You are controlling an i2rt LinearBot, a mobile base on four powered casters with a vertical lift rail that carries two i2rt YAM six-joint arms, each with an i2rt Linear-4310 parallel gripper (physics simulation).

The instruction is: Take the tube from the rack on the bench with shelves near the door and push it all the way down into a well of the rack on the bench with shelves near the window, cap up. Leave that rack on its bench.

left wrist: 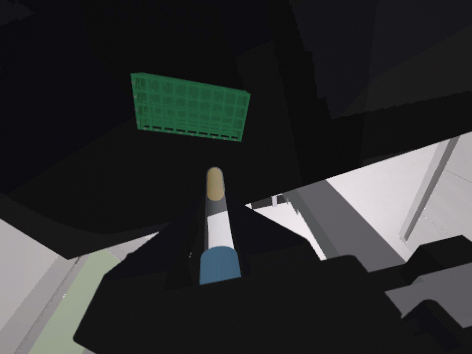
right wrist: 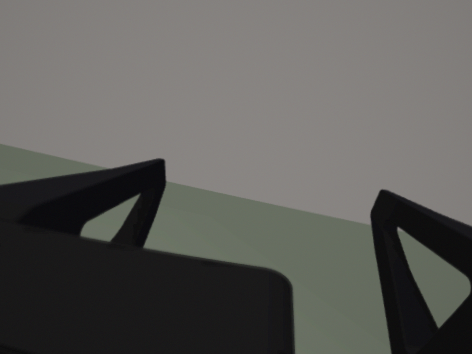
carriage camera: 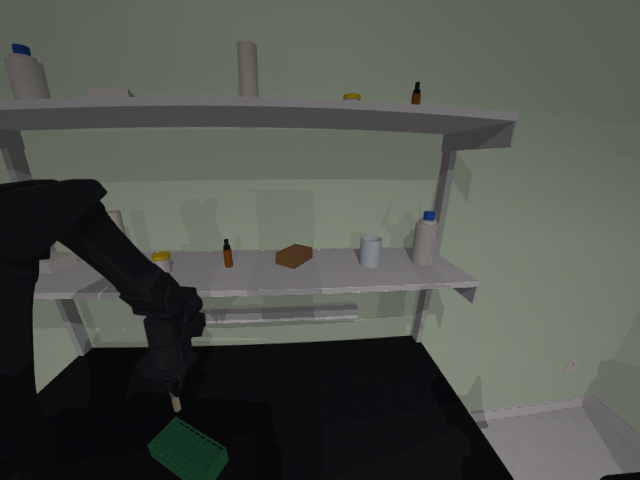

Observation:
In view: the left gripper (carriage camera: 175, 394), the right gripper (right wrist: 270, 186), a clear tube with blue cap (left wrist: 219, 261) and a green tube rack (left wrist: 160, 101).
The left gripper also shows in the left wrist view (left wrist: 215, 199). The right wrist view misses the clear tube with blue cap: it is out of frame. The right wrist view does not show the green tube rack: it is out of frame.

